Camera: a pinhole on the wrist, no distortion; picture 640 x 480 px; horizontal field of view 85.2 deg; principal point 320.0 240.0 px. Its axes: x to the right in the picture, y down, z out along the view. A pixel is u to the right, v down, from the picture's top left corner.
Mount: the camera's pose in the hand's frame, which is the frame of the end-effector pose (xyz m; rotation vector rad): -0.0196 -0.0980 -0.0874 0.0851 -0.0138 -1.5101
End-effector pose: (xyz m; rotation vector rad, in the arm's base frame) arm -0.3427 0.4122 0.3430 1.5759 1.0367 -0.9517
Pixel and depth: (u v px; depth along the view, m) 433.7 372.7 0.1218
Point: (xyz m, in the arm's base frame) -0.4712 0.4027 0.2728
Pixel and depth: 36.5 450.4 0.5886
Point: 0.0478 -0.1279 0.0930
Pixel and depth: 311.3 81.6 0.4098
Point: -0.5572 0.0895 0.4578
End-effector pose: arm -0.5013 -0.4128 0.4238 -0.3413 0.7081 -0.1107
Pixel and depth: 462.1 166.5 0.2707
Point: -0.4496 -0.5581 0.6774
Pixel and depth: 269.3 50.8 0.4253
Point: -0.5000 -0.3311 0.8503
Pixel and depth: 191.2 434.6 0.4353
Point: -0.1199 -0.3004 0.5506
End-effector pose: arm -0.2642 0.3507 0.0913 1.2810 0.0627 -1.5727
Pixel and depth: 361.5 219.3 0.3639
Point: -0.5723 0.2986 0.1664
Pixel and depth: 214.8 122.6 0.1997
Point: -0.3894 0.3758 0.1861
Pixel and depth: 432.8 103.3 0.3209
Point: -0.5964 0.4235 0.1816
